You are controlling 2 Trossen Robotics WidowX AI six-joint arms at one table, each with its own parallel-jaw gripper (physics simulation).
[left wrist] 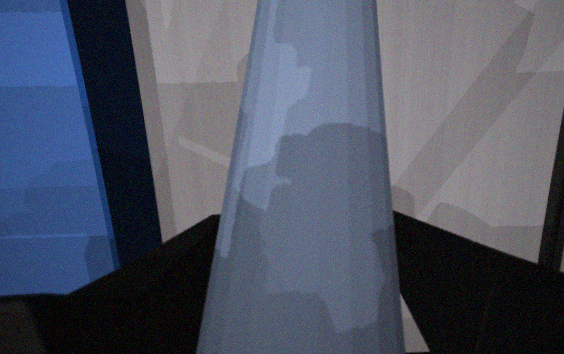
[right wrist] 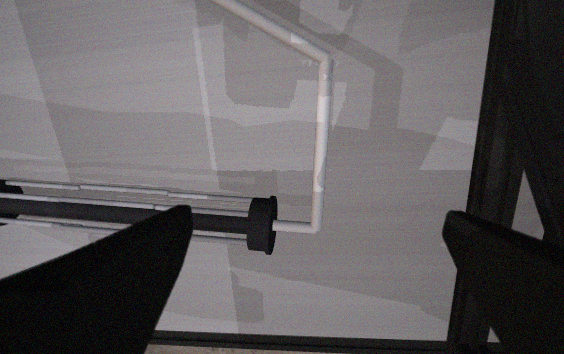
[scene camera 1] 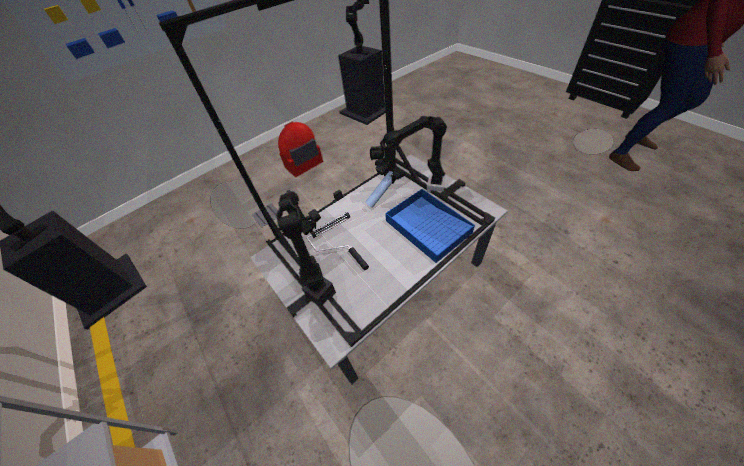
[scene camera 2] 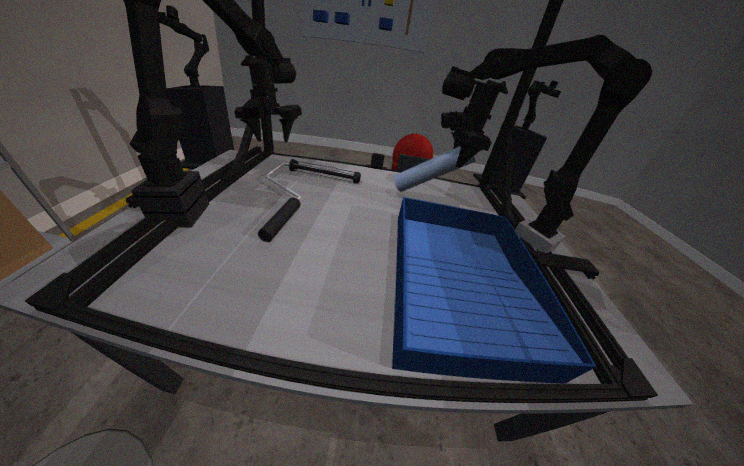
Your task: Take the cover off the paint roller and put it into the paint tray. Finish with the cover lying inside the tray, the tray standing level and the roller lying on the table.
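Frame: origin at the left arm's base, x up, y ahead, z left, level; millimetres.
Seen in the pictures: left gripper, fingertip midpoint: (left wrist: 300, 223) (scene camera 1: 389, 181) (scene camera 2: 455, 163); right gripper, fingertip midpoint: (right wrist: 317, 219) (scene camera 1: 307, 233) (scene camera 2: 272, 141); left arm's base, link origin: (scene camera 1: 436, 180) (scene camera 2: 543, 229); right arm's base, link origin: (scene camera 1: 316, 285) (scene camera 2: 166, 179).
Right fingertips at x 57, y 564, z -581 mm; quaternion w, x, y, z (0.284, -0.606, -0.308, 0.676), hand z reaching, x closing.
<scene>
Offsets run from my right fingertips to a thing's top centre. "spot": to the spot under its first point.
The light-blue cover (scene camera 1: 378, 190) (scene camera 2: 426, 169) (left wrist: 310, 175) is off the roller. My left gripper (scene camera 2: 463, 159) (left wrist: 300, 223) is shut on one end of it and holds it tilted above the table, its free end lower, behind the blue tray in scene camera 2. The tray @(dy -246, dx -46, dz +578 mm) (scene camera 1: 410, 237) (scene camera 2: 488, 368) (left wrist: 115, 125) stands level. The bare roller frame (scene camera 1: 331, 225) (scene camera 2: 325, 170) (right wrist: 260, 225) lies on the table with its bent wire and black handle @(spot: dy +45, dx -81, dz +272 mm) (scene camera 1: 358, 258) (scene camera 2: 278, 219). My right gripper (scene camera 2: 271, 138) (right wrist: 317, 219) is wide open and empty above the roller's wire; its fingers touch nothing.
A dark metal frame @(spot: dy +82, dx -101, dz +620 mm) (scene camera 1: 428, 279) (scene camera 2: 274, 370) runs round the table's edge, with uprights (scene camera 1: 225, 131) beside the arms. The tray stands close to the frame at the right of scene camera 2. A red welding mask (scene camera 1: 299, 148) (scene camera 2: 412, 149) is behind the table.
</scene>
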